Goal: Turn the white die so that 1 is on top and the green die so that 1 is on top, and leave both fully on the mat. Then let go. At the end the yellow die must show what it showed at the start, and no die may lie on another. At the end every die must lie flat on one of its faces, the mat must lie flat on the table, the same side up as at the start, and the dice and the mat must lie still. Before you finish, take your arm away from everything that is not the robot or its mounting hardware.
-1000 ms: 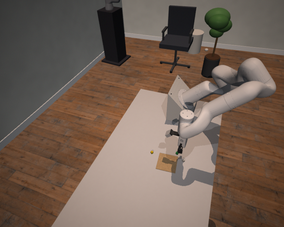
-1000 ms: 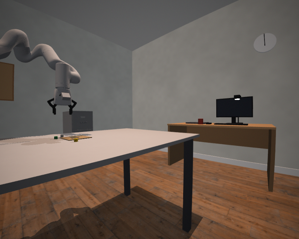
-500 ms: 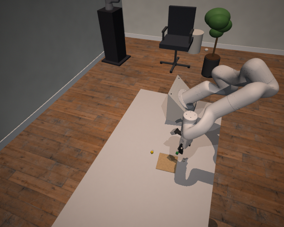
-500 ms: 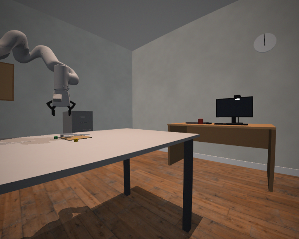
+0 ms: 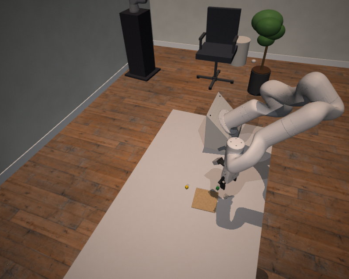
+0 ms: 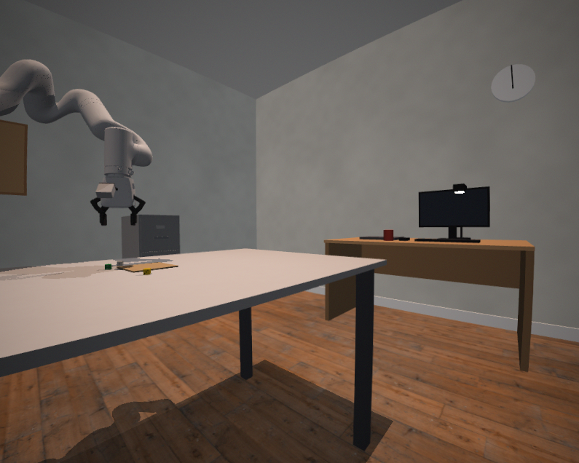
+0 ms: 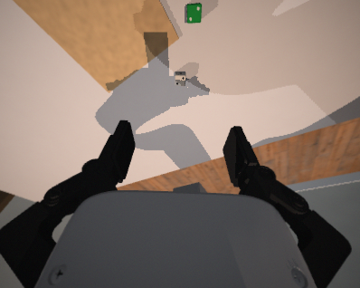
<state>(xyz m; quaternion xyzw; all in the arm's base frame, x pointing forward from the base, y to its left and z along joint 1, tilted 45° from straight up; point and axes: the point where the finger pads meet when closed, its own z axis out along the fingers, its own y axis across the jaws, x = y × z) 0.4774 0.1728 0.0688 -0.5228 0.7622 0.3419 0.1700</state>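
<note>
Right now the white die is 140 mm below my hand. Also, from my hand: mat 150 mm below, 100 mm to the right, 70 mm ahead; yellow die 240 mm to the right, 140 mm below, 40 mm ahead; green die 140 mm below, 60 mm to the right, 40 mm behind.
</note>
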